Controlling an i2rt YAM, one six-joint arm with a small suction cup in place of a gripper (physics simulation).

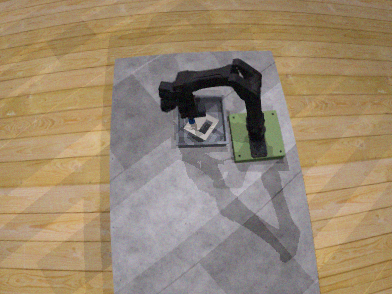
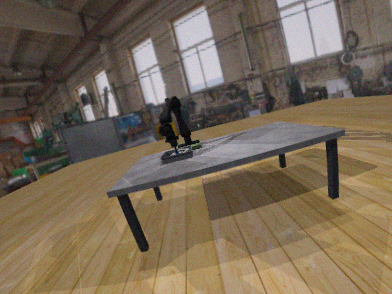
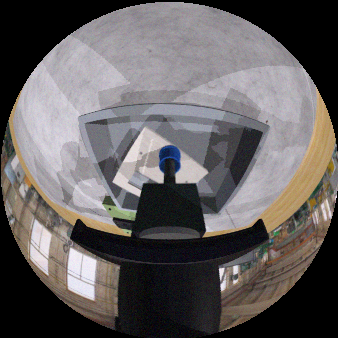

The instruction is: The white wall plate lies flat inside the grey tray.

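The white wall plate with its rectangular opening is inside the grey tray, turned at an angle to the tray's walls. My blue suction cup presses on the plate's top face near one end and holds it. The plate sits level and low between the tray walls. I cannot tell whether it touches the tray floor. The arm bends over the tray from the right.
The arm's green base plate stands right beside the tray on the grey table. A wooden floor surrounds the table.
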